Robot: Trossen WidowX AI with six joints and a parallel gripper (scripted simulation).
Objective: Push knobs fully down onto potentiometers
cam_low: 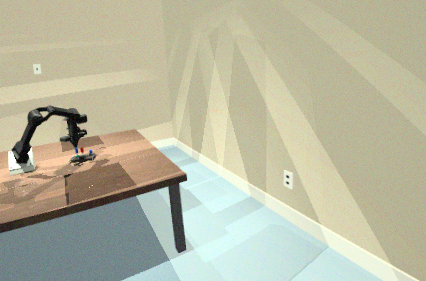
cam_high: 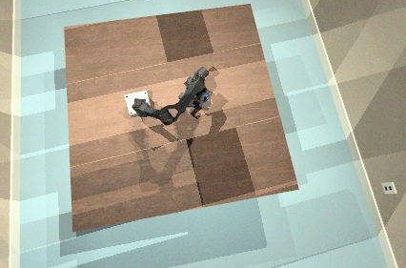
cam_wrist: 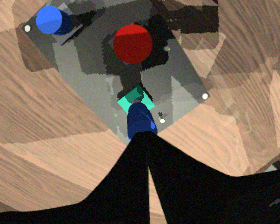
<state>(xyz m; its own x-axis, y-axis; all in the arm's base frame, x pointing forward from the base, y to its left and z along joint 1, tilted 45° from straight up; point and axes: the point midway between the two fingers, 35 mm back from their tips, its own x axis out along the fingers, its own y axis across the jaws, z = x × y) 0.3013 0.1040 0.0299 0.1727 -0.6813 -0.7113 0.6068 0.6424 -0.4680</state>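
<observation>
The red knob is 40 mm ahead of my gripper tip, 30 mm to the right of it and 20 mm below it. Round my gripper tip: blue knob 20 mm below.
</observation>
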